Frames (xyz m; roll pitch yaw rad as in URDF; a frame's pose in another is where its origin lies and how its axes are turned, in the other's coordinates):
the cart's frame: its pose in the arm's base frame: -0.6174 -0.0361 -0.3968 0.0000 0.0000 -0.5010
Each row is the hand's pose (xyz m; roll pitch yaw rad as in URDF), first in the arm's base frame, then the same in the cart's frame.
Working: the arm's base frame: its pose in the cart's frame: 0.5242 0.3282 0.3968 0.0000 0.0000 0.5010

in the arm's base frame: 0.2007 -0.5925 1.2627 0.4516 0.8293 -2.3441
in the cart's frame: 0.9848 -0.0951 1.6595 0.4516 0.8293 -1.8431
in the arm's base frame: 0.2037 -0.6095 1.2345 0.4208 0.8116 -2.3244
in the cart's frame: 0.9956 -0.1086 1.6313 0.4208 0.8116 -1.8234
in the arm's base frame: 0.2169 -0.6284 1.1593 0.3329 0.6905 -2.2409
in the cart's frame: 1.0163 -0.1188 1.5561 0.3329 0.6905 -1.7399
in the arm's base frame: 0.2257 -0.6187 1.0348 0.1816 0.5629 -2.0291
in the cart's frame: 1.0193 -0.1061 1.4316 0.1816 0.5629 -1.5281
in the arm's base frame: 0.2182 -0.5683 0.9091 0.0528 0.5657 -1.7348
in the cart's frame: 0.9885 -0.0655 1.3059 0.0528 0.5657 -1.2338
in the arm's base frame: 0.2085 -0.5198 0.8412 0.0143 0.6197 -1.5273
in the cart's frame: 0.9567 -0.0276 1.2380 0.0143 0.6197 -1.0263
